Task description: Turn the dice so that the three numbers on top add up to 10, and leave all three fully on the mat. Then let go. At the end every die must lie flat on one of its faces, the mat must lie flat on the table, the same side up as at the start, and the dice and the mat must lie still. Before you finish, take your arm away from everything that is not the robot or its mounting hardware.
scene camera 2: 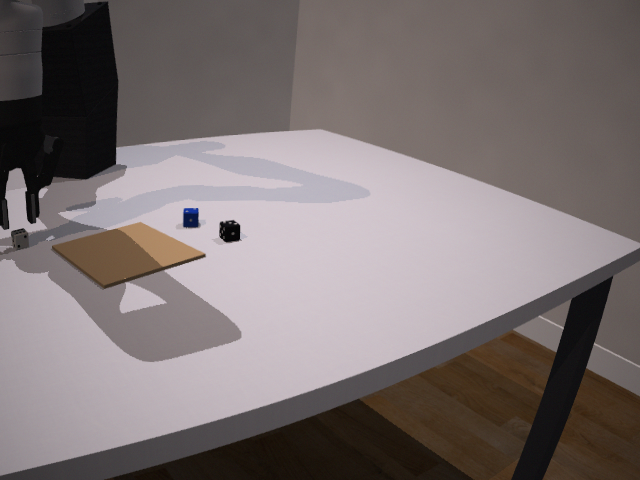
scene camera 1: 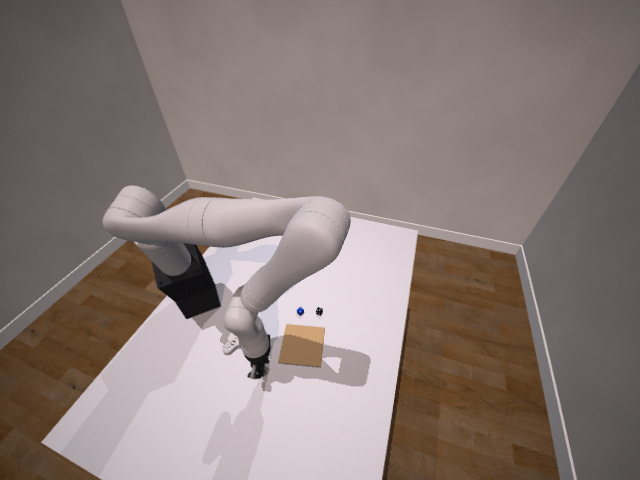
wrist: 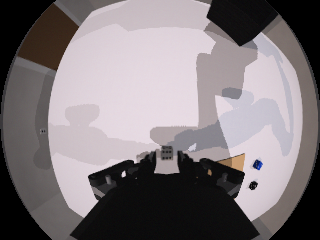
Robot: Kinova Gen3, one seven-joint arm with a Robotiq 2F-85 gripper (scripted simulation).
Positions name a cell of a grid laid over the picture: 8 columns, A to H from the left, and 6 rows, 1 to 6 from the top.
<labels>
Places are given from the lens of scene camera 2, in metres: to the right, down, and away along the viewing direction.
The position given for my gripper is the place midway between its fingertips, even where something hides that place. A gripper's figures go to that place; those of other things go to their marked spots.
my gripper (scene camera 2: A3): -0.37, -0.02, 0.63
tan mat (scene camera 2: B4): -0.23, 0.02, 0.63
</labels>
